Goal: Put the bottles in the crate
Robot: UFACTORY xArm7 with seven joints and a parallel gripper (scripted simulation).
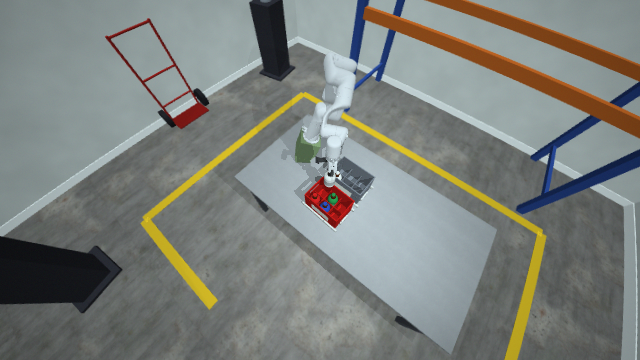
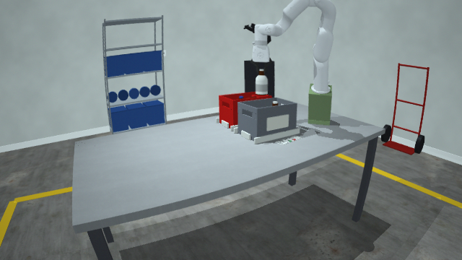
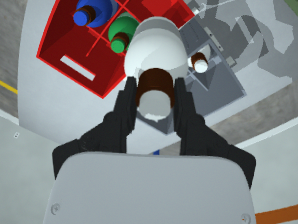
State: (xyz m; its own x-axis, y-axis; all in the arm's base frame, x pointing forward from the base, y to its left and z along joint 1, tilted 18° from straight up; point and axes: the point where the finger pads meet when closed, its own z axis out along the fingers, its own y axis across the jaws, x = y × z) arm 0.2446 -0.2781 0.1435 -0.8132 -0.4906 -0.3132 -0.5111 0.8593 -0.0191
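Right now the grey crate is 100 mm ahead of my hand, 140 mm to the left of it and 250 mm below it. The rest, counted from my hand: red crate (50 mm ahead, 90 mm to the right, 250 mm below); then green-labelled bottle (60 mm ahead, 50 mm to the right, 250 mm below); then white-label bottle (10 mm ahead, 110 mm to the left, 250 mm below).
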